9 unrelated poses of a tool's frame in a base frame.
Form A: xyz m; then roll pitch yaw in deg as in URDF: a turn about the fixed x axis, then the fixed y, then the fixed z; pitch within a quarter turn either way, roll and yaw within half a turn.
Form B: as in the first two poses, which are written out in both.
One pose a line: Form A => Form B
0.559 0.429 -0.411 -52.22 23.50 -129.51 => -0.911 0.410 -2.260 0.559 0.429 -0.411
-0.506 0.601 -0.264 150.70 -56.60 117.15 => 2.630 -0.988 2.045 -0.506 0.601 -0.264
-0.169 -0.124 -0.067 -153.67 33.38 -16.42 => -2.682 0.583 -0.287 -0.169 -0.124 -0.067
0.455 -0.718 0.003 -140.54 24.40 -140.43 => -2.453 0.426 -2.451 0.455 -0.718 0.003
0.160 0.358 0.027 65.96 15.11 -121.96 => 1.151 0.264 -2.129 0.160 0.358 0.027
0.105 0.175 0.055 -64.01 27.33 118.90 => -1.117 0.477 2.075 0.105 0.175 0.055
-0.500 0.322 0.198 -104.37 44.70 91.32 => -1.822 0.780 1.594 -0.500 0.322 0.198
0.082 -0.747 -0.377 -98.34 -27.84 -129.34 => -1.716 -0.486 -2.257 0.082 -0.747 -0.377
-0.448 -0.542 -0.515 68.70 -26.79 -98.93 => 1.199 -0.468 -1.727 -0.448 -0.542 -0.515
